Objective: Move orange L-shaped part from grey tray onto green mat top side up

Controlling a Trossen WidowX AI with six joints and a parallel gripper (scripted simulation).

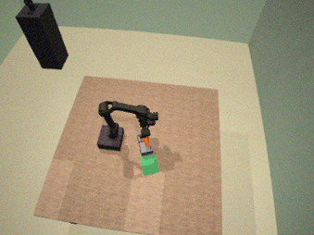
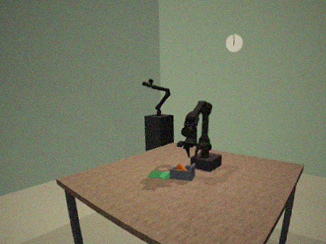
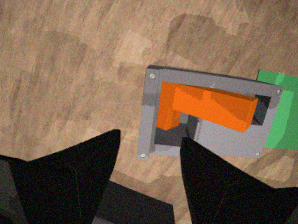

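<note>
Now: gripper tip 1 cm short of the orange L-shaped part, 4 cm to the left of it and 10 cm above it. From my gripper tip the other things lie so: green mat (7 cm ahead, 21 cm to the right, 16 cm below).
</note>
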